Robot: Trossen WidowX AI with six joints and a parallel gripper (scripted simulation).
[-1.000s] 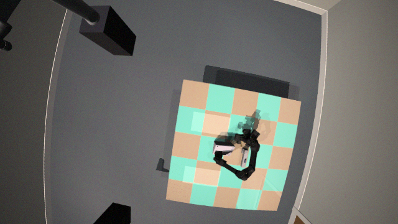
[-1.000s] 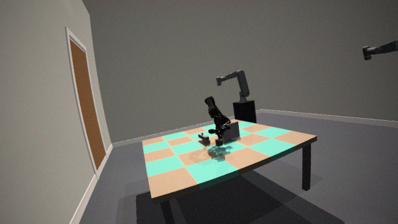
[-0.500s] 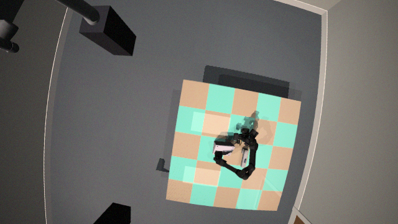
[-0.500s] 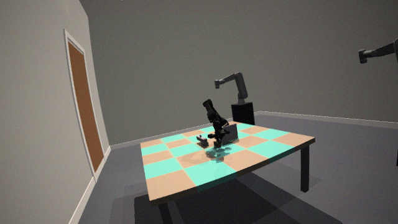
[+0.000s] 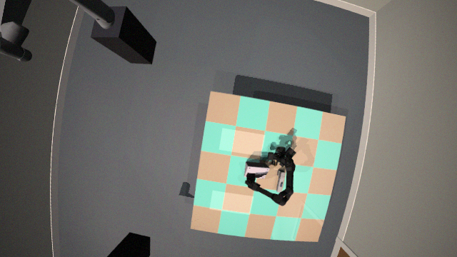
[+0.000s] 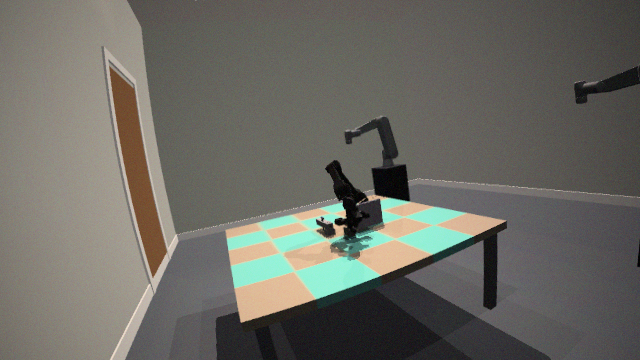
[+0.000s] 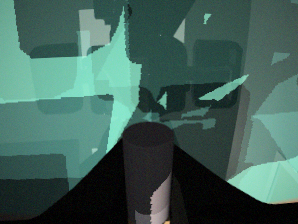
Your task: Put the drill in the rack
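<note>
Right now my gripper tip is 40 mm to the left of the drill and 30 mm below it. The rest, counted from my gripper tip: light grey fixture: 70 mm ahead, 220 mm to the right, 20 mm above; then dark rack: 50 mm to the right; then dark key piece: 70 mm ahead, 240 mm to the right, 30 mm above.
</note>
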